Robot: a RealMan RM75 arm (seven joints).
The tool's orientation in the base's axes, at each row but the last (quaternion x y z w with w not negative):
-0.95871 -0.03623 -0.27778 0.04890
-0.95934 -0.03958 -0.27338 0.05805
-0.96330 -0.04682 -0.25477 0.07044
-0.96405 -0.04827 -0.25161 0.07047
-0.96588 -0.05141 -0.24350 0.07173
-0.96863 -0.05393 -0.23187 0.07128
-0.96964 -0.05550 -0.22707 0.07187
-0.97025 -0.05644 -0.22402 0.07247
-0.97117 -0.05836 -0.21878 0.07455
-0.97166 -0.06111 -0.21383 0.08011
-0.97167 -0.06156 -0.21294 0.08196
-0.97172 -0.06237 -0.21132 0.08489
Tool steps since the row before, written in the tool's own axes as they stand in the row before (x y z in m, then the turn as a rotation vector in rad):
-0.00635 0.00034 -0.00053 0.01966 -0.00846 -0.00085
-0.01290 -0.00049 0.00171 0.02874 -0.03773 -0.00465
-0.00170 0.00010 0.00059 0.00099 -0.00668 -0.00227
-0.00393 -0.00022 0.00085 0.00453 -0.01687 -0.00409
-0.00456 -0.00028 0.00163 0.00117 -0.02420 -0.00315
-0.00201 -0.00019 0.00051 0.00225 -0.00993 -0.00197
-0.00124 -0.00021 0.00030 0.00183 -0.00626 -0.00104
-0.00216 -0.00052 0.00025 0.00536 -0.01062 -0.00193
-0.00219 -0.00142 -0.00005 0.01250 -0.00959 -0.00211
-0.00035 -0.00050 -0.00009 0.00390 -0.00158 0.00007
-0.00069 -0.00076 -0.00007 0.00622 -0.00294 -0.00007
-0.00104 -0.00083 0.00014 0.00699 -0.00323 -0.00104
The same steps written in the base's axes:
-0.00560 -0.00067 -0.00298 0.01531 0.00913 0.01188
-0.01010 0.00014 -0.00822 0.01787 0.03801 0.02252
-0.00117 -0.00010 -0.00136 -0.00108 0.00628 0.00319
-0.00304 0.00013 -0.00264 -0.00019 0.01623 0.00764
-0.00328 0.00025 -0.00357 -0.00368 0.02338 0.00605
-0.00158 0.00013 -0.00135 -0.00024 0.00961 0.00389
-0.00100 0.00016 -0.00080 0.00030 0.00612 0.00246
-0.00190 0.00039 -0.00112 0.00246 0.01053 0.00531
-0.00219 0.00121 -0.00074 0.00894 0.01007 0.00845
-0.00043 0.00044 0.00000 0.00330 0.00189 0.00180
-0.00077 0.00067 -0.00013 0.00513 0.00339 0.00309
-0.00101 0.00075 -0.00045 0.00539 0.00356 0.00432

